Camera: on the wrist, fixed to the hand. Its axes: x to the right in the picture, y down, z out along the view.
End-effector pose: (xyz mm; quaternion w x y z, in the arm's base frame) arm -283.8 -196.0 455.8 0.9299 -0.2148 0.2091 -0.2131
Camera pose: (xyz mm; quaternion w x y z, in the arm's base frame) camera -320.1 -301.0 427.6 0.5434 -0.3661 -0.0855 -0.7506
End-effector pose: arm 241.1 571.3 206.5 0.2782 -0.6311 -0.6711 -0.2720
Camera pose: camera 158.9 534.9 277.5 0.0866 0.0472 0.9319 0.3490
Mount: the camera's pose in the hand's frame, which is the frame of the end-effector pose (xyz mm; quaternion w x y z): 29.6 -83.1 -73.1 0.7260 -0.0485 -0.1099 -0.6771
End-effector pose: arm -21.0 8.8 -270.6 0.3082 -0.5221 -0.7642 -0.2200
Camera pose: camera -88.8 -49.4 -198.9 0.0345 -0.0993 0.9315 0.3481
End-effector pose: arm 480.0 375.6 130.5 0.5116 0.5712 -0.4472 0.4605
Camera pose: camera 561.8 453.6 149.1 0.6618 0.7433 -0.0165 -0.0965
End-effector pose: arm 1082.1 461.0 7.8 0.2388 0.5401 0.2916 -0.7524
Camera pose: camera 1066.3 570.1 -23.4 0.2779 -0.1004 -0.5877 0.7532
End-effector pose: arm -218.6 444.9 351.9 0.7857 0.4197 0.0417 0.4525
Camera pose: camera -177.6 492.6 256.2 0.9018 0.2881 0.2062 -0.2476
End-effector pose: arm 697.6 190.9 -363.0 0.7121 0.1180 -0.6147 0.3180
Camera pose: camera 807.0 176.9 -332.2 0.6705 0.5023 -0.4601 -0.2941
